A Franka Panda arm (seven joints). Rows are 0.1 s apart.
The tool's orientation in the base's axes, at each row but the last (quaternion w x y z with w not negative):
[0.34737 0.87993 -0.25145 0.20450]
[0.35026 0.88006 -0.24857 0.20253]
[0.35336 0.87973 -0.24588 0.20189]
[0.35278 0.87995 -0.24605 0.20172]
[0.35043 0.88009 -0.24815 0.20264]
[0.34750 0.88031 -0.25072 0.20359]
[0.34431 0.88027 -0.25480 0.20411]
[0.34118 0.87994 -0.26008 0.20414]
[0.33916 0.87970 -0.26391 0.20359]
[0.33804 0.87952 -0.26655 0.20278]
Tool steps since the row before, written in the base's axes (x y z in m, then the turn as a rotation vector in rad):
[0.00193 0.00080 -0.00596 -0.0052 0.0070 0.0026]
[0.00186 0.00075 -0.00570 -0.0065 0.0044 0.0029]
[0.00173 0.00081 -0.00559 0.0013 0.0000 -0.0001]
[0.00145 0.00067 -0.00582 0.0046 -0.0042 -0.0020]
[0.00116 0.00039 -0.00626 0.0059 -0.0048 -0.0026]
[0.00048 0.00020 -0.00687 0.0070 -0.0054 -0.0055]
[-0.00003 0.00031 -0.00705 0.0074 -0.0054 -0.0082]
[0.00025 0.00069 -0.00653 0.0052 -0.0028 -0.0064]
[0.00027 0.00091 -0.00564 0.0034 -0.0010 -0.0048]
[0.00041 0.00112 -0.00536 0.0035 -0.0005 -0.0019]
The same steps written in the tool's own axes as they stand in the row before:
[-0.00190 -0.00466 0.00381 -0.0048 -0.0001 -0.0077]
[-0.00177 -0.00449 0.00364 -0.0049 0.0025 -0.0063]
[-0.00181 -0.00443 0.00347 0.0010 -0.0008 0.0003]
[-0.00211 -0.00429 0.00368 0.0038 -0.0010 0.0052]
[-0.00251 -0.00415 0.00414 0.0047 -0.0017 0.0063]
[-0.00334 -0.00391 0.00459 0.0042 -0.0035 0.0089]
[-0.00389 -0.00372 0.00457 0.0031 -0.0051 0.0108]
[-0.00353 -0.00381 0.00402 0.0015 -0.0045 0.0073]
[-0.00312 -0.00350 0.00328 0.0004 -0.0038 0.0046]
[-0.00293 -0.00356 0.00298 0.0019 -0.0027 0.0023]

